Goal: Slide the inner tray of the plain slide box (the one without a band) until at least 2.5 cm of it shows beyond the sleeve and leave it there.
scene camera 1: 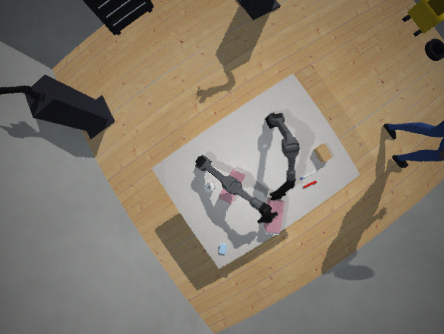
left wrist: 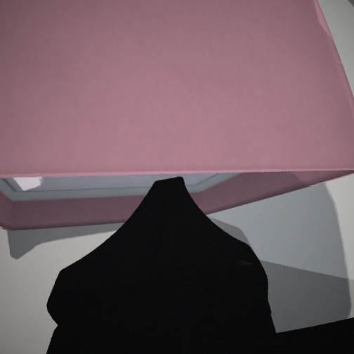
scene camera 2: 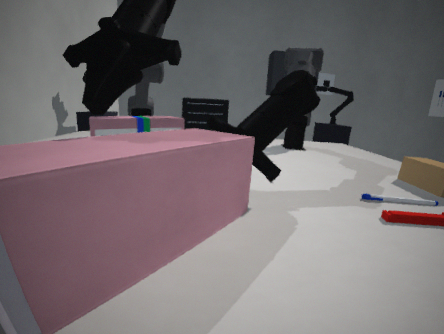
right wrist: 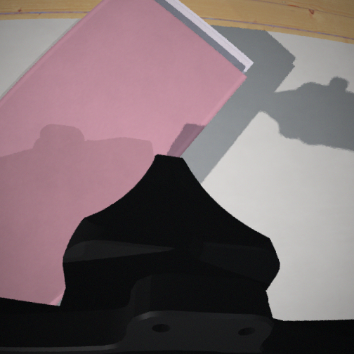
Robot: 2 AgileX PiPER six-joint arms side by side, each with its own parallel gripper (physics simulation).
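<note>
The plain pink slide box (scene camera 1: 275, 212) (scene camera 2: 135, 215) (left wrist: 175, 90) (right wrist: 125, 65) lies near the table's front edge. Its pale inner tray (left wrist: 120, 184) (right wrist: 215, 37) sits recessed in the open sleeve end by my left gripper and shows as a narrow strip at the opposite end. My left gripper (scene camera 1: 274, 196) (left wrist: 172, 195) is shut and empty, its tip at that recessed end; scene camera 2 hides the tip behind the box. My right gripper (scene camera 1: 268, 219) (scene camera 2: 97, 111) (right wrist: 166, 173) is shut and empty, above the sleeve's long edge.
The banded pink box (scene camera 1: 236, 176) (scene camera 2: 112, 120) lies behind, partly under my right arm. A tan block (scene camera 1: 322, 153) (scene camera 2: 422, 172), a blue-white pen (scene camera 1: 310, 175) (scene camera 2: 400, 200) and a red bar (scene camera 1: 310, 184) (scene camera 2: 415, 218) lie right. A light blue item (scene camera 1: 222, 249) lies near the lower corner.
</note>
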